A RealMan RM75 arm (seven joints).
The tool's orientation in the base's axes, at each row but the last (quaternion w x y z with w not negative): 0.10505, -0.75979, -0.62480, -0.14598; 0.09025, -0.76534, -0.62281, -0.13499; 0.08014, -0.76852, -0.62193, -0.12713; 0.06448, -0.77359, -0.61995, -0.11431; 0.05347, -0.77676, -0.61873, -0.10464; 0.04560, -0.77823, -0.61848, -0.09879
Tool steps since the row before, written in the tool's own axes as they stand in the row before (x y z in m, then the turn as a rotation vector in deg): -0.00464, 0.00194, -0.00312, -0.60, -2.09, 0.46; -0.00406, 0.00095, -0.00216, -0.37, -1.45, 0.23; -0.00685, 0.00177, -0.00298, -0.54, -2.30, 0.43; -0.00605, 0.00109, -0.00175, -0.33, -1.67, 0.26; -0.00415, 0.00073, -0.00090, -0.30, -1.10, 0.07; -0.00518, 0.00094, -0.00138, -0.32, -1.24, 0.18
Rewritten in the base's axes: 0.00080, -0.00571, 0.00132, -2.11, 0.02, -0.69; -0.00004, -0.00463, 0.00078, -1.47, 0.03, -0.38; 0.00011, -0.00762, 0.00089, -2.31, 0.11, -0.65; -0.00035, -0.00638, 0.00018, -1.67, 0.12, -0.41; -0.00026, -0.00430, -0.00004, -1.13, -0.02, -0.19; -0.00034, -0.00542, 0.00031, -1.26, 0.02, -0.31
